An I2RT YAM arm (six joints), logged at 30 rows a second.
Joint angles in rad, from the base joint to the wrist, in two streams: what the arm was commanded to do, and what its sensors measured. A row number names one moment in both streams.
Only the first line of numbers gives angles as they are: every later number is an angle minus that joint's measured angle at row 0.
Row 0, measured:
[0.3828 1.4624 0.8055 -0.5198 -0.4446 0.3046]
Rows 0 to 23, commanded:
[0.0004 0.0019 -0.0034 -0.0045 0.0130 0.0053]
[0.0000 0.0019 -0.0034 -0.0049 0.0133 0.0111]
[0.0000 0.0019 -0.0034 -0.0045 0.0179 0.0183]
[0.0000 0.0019 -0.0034 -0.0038 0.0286 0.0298]
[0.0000 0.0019 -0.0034 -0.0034 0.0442 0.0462]
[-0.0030 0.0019 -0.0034 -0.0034 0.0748 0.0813]
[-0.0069 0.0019 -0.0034 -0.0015 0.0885 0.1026]
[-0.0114 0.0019 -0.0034 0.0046 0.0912 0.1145]
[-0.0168 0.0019 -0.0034 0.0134 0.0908 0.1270]
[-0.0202 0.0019 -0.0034 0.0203 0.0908 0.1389]
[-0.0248 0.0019 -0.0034 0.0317 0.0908 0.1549]
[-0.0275 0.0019 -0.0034 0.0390 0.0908 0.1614]
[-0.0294 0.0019 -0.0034 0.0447 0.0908 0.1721]
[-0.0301 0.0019 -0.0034 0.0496 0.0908 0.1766]
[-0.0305 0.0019 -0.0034 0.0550 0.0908 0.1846]
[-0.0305 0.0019 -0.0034 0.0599 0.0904 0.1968]
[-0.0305 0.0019 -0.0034 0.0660 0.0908 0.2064]
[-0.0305 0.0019 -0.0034 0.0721 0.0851 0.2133]
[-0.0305 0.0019 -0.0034 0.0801 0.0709 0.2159]
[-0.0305 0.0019 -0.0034 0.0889 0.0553 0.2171]
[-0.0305 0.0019 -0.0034 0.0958 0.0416 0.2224]
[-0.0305 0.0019 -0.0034 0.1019 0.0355 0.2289]
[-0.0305 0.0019 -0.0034 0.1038 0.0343 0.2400]
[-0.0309 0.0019 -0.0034 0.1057 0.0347 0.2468]
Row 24, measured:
[-0.0255 0.0007 0.0000 0.0981 0.0656 0.1980]
